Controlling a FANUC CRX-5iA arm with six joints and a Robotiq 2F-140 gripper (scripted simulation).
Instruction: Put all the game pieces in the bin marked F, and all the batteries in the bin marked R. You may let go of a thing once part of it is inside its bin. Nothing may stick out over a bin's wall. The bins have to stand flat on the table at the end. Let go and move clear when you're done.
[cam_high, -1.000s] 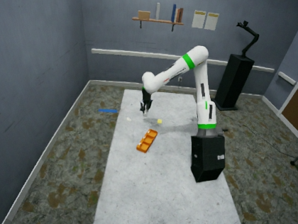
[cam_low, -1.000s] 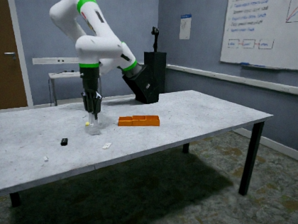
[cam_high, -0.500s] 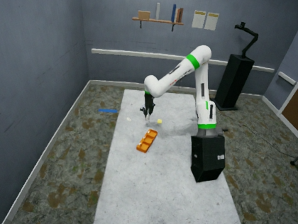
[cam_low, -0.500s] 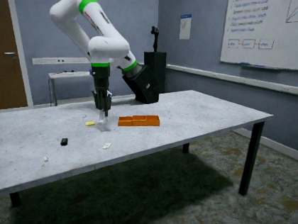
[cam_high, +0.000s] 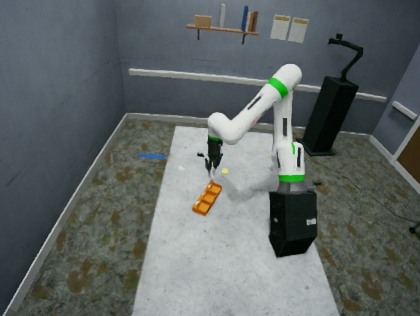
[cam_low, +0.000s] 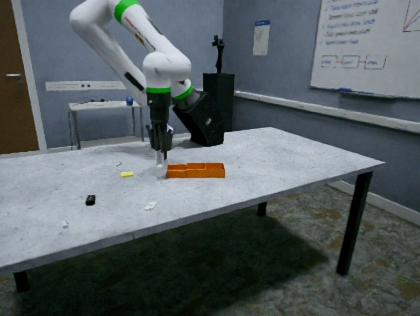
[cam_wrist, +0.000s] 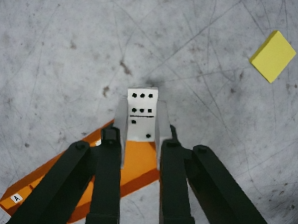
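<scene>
My gripper is now 180 mm short of the white domino, 150 mm to the left of it and 90 mm above it. Also, from my hand: orange bin block: 40 mm ahead, 150 mm to the left, 70 mm below; then yellow flat piece: 120 mm behind, 100 mm to the right, 90 mm below; then black battery: 10 mm ahead, 300 mm to the right, 80 mm below.
</scene>
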